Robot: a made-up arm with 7 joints. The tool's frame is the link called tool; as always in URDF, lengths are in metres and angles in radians.
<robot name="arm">
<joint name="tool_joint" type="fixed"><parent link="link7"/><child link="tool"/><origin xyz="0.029 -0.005 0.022" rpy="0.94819 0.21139 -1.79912"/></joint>
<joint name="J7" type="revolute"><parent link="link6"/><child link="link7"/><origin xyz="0.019 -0.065 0.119"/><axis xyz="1 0 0"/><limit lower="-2.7" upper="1.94"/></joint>
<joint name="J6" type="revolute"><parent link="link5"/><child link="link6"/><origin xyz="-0.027 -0.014 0.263"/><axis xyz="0 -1 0"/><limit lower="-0.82" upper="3.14"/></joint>
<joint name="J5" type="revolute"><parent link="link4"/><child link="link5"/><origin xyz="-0.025 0.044 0.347"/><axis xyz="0 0 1"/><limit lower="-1.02" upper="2.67"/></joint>
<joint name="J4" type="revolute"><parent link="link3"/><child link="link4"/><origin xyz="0.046 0.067 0.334"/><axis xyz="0 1 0"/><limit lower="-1.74" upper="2.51"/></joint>
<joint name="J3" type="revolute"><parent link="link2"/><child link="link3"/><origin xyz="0.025 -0.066 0.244"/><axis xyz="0 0 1"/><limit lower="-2.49" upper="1.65"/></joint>
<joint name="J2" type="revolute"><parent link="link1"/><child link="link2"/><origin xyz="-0.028 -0.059 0.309"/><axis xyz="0 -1 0"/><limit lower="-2.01" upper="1.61"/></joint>
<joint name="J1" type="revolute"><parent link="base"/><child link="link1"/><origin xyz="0.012 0.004 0.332"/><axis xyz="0 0 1"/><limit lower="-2.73" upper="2.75"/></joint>
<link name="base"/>
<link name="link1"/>
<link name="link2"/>
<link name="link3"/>
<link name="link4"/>
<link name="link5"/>
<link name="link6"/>
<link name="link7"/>
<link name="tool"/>
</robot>
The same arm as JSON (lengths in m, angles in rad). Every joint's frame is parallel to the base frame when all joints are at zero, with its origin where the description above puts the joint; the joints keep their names.
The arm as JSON. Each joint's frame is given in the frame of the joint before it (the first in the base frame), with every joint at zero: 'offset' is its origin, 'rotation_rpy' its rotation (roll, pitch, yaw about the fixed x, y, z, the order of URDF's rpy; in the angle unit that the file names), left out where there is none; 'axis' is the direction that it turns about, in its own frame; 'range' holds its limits. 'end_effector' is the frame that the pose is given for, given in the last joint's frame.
{"length_unit": "m", "angle_unit": "rad", "chain": [
  {"id": "J1", "offset": [0.012, 0.004, 0.332], "axis": "+z", "range": [-2.73, 2.75]},
  {"id": "J2", "offset": [-0.028, -0.059, 0.309], "axis": "-y", "range": [-2.01, 1.61]},
  {"id": "J3", "offset": [0.025, -0.066, 0.244], "axis": "+z", "range": [-2.49, 1.65]},
  {"id": "J4", "offset": [0.046, 0.067, 0.334], "axis": "+y", "range": [-1.74, 2.51]},
  {"id": "J5", "offset": [-0.025, 0.044, 0.347], "axis": "+z", "range": [-1.02, 2.67]},
  {"id": "J6", "offset": [-0.027, -0.014, 0.263], "axis": "-y", "range": [-0.82, 3.14]},
  {"id": "J7", "offset": [0.019, -0.065, 0.119], "axis": "+x", "range": [-2.7, 1.94]}
], "end_effector": {"offset": [0.029, -0.005, 0.022], "rotation_rpy": [0.9482, 0.2114, -1.7991]}}

